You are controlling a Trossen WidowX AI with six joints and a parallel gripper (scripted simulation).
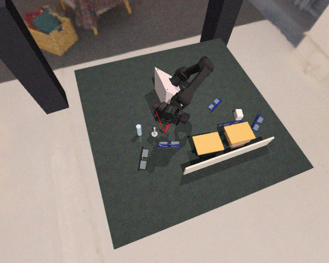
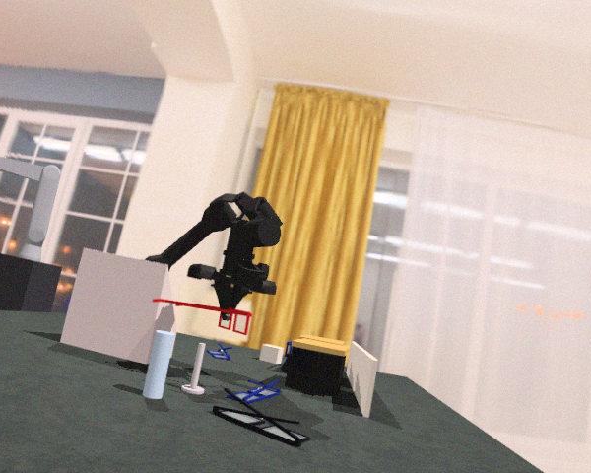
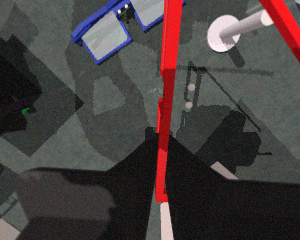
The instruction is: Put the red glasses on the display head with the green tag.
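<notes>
My gripper tip is 12 cm to the left of the white peg, 10 cm above it and 1 cm past it. From my gripper tip the other things lie so: white cube (48 cm to the left, 10 cm below, 8 cm ahead); pale blue cylinder (21 cm to the right, 8 cm below, 5 cm behind); long white board (32 cm ahead, 24 cm to the left, 7 cm below).
</notes>
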